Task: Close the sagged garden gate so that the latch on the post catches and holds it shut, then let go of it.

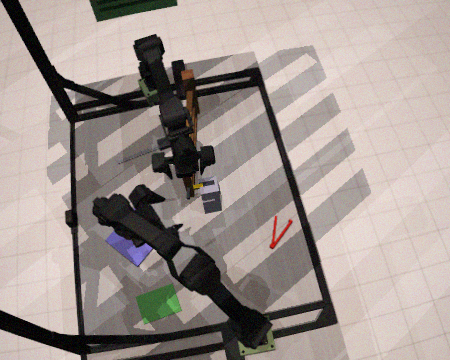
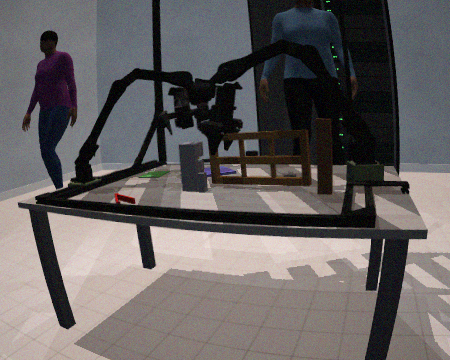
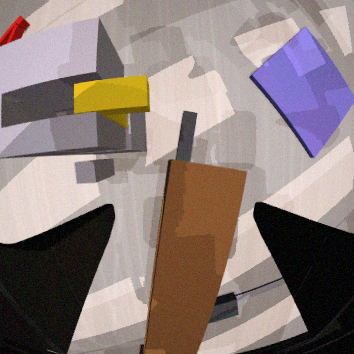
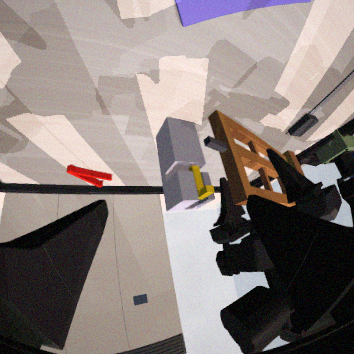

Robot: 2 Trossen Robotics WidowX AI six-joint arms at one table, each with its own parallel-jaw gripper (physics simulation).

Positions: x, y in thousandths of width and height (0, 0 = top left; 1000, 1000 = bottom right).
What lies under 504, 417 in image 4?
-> A grey latch post.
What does my left gripper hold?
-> Nothing.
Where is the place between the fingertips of my left gripper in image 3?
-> At 524, 595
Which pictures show my right gripper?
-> Image 1, image 2 and image 4 only.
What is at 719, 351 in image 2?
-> A brown hinge post.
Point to a grey latch post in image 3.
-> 134, 179
